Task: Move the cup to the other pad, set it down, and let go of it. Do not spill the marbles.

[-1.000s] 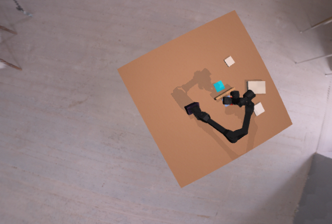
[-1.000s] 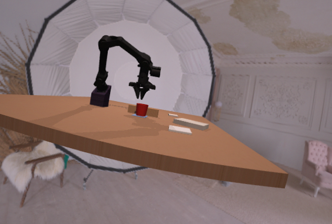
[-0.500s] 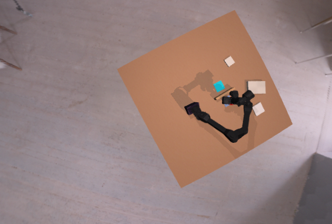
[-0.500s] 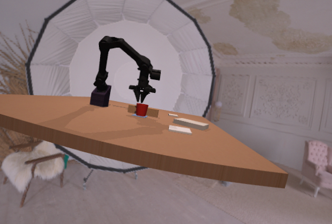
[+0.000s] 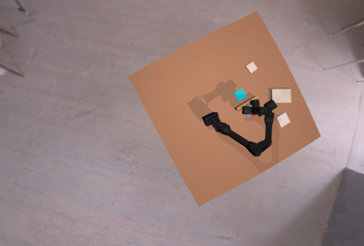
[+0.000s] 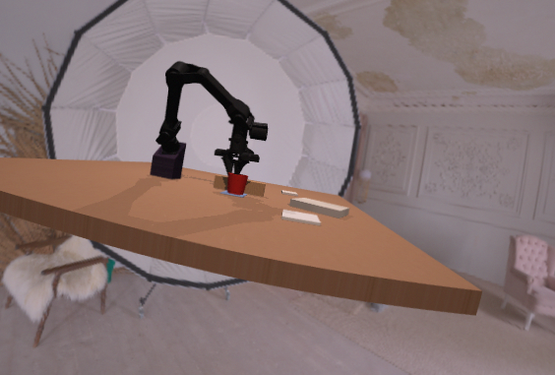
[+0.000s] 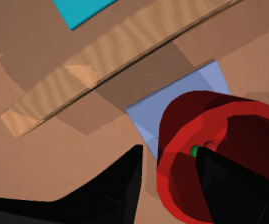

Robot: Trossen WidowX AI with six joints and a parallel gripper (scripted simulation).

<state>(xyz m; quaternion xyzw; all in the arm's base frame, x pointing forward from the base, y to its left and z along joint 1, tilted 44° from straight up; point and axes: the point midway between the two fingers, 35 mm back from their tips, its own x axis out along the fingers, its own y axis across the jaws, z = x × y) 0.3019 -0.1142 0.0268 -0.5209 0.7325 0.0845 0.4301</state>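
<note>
My gripper tip is now 60 mm above the pale blue pad, 20 mm to the left of it and 20 mm short of it. Round my gripper tip: wooden bar (60 mm to the left, 40 mm below, 20 mm ahead).
</note>
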